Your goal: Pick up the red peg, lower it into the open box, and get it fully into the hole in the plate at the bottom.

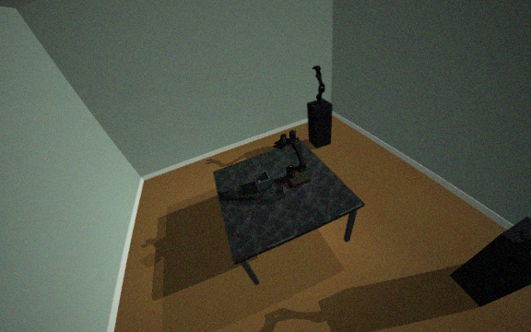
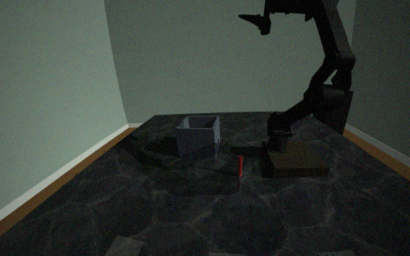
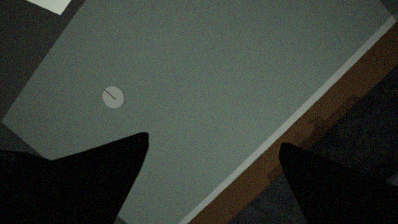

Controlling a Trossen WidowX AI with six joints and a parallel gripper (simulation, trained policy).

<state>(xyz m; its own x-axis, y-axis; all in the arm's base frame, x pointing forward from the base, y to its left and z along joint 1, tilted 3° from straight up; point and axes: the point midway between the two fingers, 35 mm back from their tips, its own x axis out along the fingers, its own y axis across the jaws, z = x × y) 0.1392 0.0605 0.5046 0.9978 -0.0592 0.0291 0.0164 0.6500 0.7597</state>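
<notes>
Right now my gripper tip is 10 mm short of the red peg, 80 mm to the right of it and 510 mm above it.
</notes>
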